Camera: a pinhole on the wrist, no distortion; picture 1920 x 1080 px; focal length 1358.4 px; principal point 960.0 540.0 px. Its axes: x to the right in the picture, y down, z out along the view. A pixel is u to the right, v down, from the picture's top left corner.
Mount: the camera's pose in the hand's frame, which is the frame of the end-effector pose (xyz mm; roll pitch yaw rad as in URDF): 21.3 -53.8 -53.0 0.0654 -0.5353 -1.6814
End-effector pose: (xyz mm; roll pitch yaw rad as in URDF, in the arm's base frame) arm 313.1 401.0 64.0 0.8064 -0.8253 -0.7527
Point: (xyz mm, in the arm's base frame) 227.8 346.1 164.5
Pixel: 1328 855
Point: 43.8 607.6 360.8
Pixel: 690 441
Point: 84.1 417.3 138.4
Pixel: 1340 172
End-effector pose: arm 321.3 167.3 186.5 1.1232 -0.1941 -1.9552
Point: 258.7 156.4 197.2
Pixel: 1245 756
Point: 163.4 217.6 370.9
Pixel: 1036 675
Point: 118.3 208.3 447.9
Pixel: 983 785
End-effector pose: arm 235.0 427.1 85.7 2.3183 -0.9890 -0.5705
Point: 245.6 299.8 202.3
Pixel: outside the picture
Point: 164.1 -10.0 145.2
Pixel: 951 898
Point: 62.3 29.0 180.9
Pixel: 654 790
